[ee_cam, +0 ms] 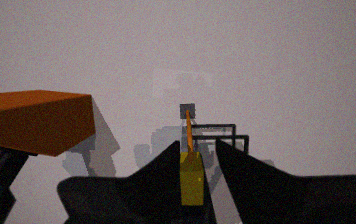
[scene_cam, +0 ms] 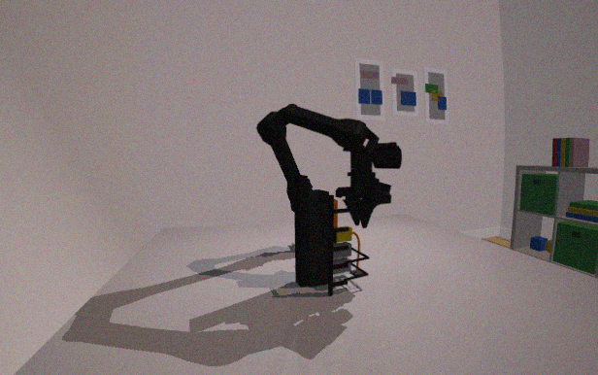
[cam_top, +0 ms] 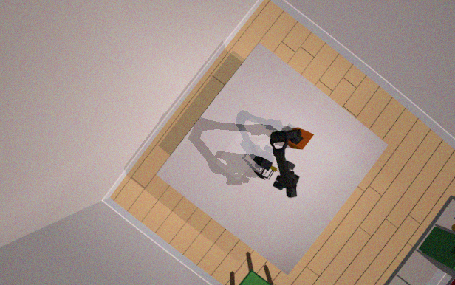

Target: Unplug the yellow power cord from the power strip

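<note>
Right now the yellow plug is 7 cm to the right of my gripper tip, 2 cm ahead of it and 1 cm below it.
</note>
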